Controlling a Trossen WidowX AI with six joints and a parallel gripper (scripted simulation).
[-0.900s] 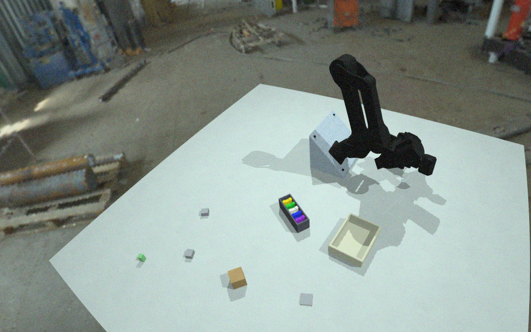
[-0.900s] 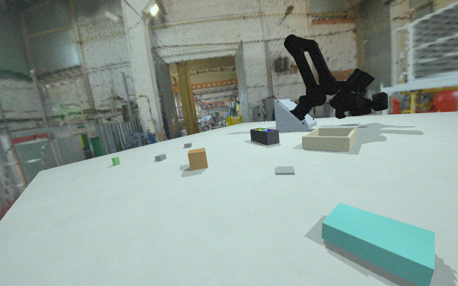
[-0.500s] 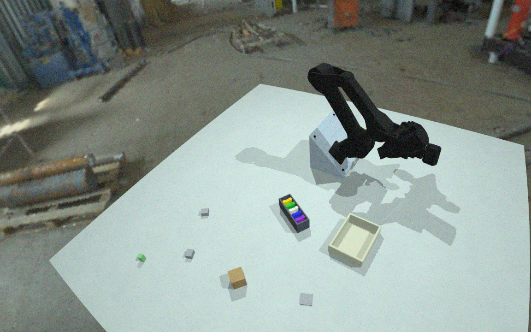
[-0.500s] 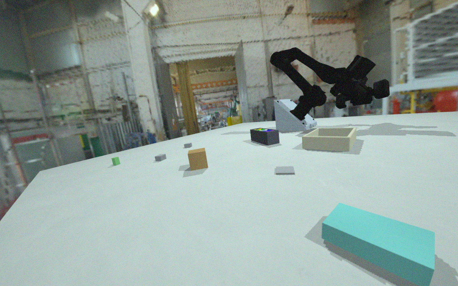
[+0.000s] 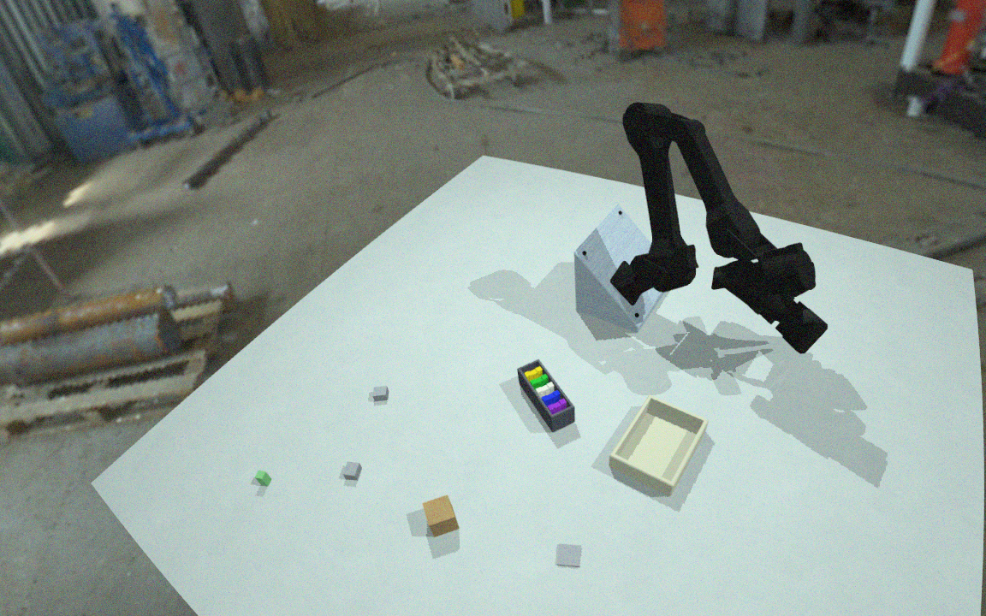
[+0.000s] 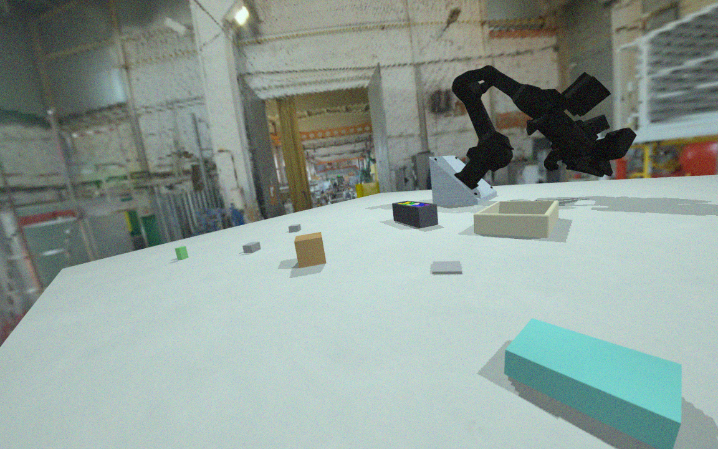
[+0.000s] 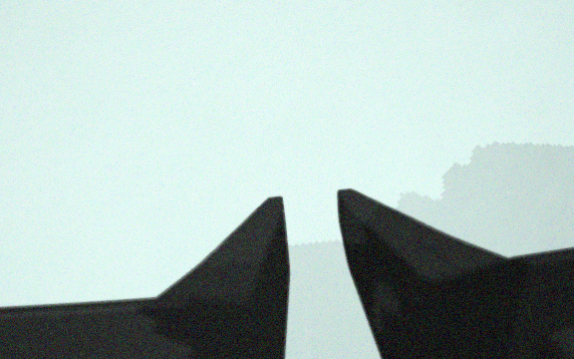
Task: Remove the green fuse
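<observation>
Now: the blue fuse 32 cm ahead of my gripper tip, 33 cm to the right of it and 2 cm below it. From my gripper tip the other things lie so: white fuse (31 cm ahead, 34 cm to the right, 2 cm below); beige tray (31 cm ahead, 15 cm to the right, 5 cm below); purple fuse (33 cm ahead, 31 cm to the right, 2 cm below).
</observation>
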